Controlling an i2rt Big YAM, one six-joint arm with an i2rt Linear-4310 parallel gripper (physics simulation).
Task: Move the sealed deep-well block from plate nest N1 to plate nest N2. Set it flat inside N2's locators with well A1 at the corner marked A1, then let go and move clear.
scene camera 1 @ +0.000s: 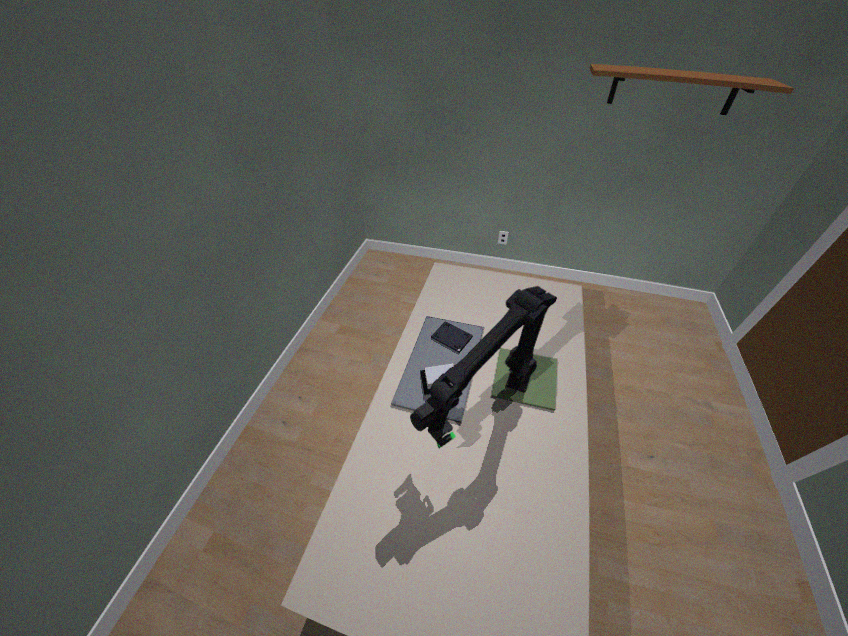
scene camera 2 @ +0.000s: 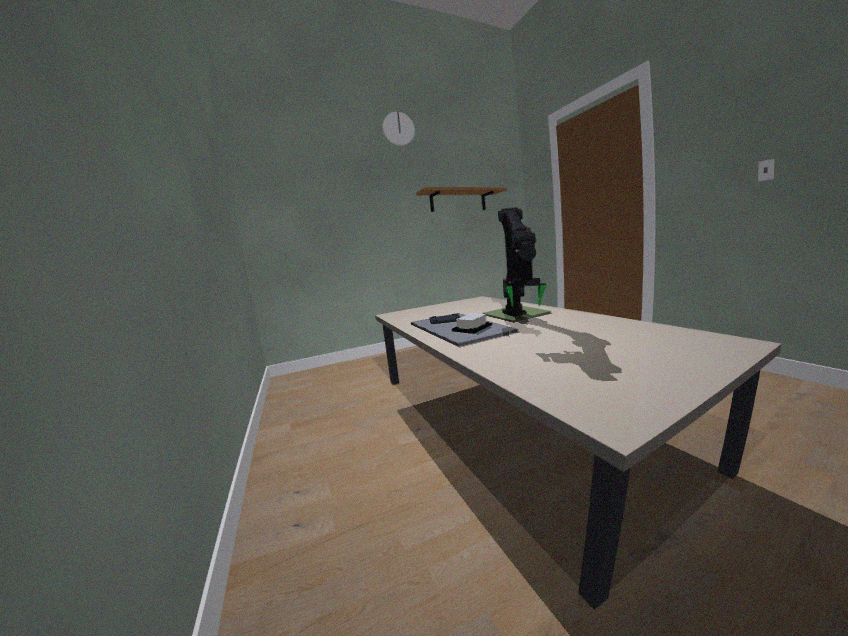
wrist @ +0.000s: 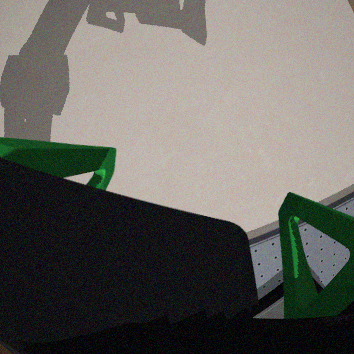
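Seen in the pictures: gripper, fingertip midpoint: point(scene camera 1: 431, 436) point(scene camera 2: 525, 306) point(wrist: 202, 181); arm's base, origin of the base link: point(scene camera 1: 518, 378) point(scene camera 2: 514, 313).
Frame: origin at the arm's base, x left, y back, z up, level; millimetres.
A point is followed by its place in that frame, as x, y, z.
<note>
The sealed deep-well block point(scene camera 1: 437, 373) @[156, -321, 55] point(scene camera 2: 471, 320) @[216, -337, 53] is a pale box and sits in a black nest point(scene camera 2: 457, 330) @[175, -391, 7] at the near end of the grey board. The arm hides part of it in scene camera 1. A second black nest point(scene camera 1: 452, 336) @[-94, -356, 12] point(scene camera 2: 445, 318) @[-80, -365, 13] lies at the board's far end, with no block on it. Labels and the A1 mark are too small to read. My gripper point(scene camera 1: 446, 441) @[448, -210, 130] point(scene camera 2: 525, 301) @[448, -210, 130] point(wrist: 202, 181) @[448, -210, 130] is open and empty. It hangs above the table, off to the side of the block, with its green fingers wide apart.
The perforated grey board point(scene camera 1: 419, 355) @[68, -454, 1] point(scene camera 2: 438, 332) @[134, -468, 1] point(wrist: 265, 260) @[276, -281, 1] lies on the pale table point(scene camera 1: 534, 547) @[594, 222, -12] point(scene camera 2: 684, 355) @[830, 113, -12]. The arm's base stands on a green plate point(scene camera 1: 541, 397) @[52, 112, 0] point(scene camera 2: 537, 313) @[84, 89, 0] beside it. A wooden shelf point(scene camera 1: 684, 75) point(scene camera 2: 462, 191) is on the wall, well above the table.
</note>
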